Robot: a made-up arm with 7 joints. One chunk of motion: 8 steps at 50 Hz.
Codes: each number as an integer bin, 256 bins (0 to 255) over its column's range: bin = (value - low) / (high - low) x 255, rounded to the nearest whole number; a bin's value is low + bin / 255 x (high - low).
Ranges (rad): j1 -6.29..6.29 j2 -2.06..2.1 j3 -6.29..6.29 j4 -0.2..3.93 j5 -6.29..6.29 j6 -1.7..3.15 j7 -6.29..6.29
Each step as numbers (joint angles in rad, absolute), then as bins.
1 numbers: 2.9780 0.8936 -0.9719 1.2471 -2.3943 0.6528 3.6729
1 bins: 188 181 108 89 79 124 202
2 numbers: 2.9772 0.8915 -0.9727 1.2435 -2.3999 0.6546 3.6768
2 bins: 188 181 108 89 79 124 202
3 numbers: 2.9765 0.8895 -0.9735 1.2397 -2.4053 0.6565 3.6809
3 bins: 188 181 108 89 79 124 202
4 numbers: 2.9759 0.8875 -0.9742 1.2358 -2.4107 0.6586 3.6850
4 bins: 188 181 108 89 79 124 202
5 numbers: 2.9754 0.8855 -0.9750 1.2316 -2.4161 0.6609 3.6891
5 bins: 188 181 108 88 79 124 202
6 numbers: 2.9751 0.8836 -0.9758 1.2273 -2.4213 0.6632 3.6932
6 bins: 188 180 108 88 78 124 202
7 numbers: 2.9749 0.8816 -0.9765 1.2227 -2.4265 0.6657 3.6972
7 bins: 188 180 108 88 78 124 202
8 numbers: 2.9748 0.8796 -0.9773 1.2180 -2.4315 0.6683 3.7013
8 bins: 188 180 108 88 78 125 203
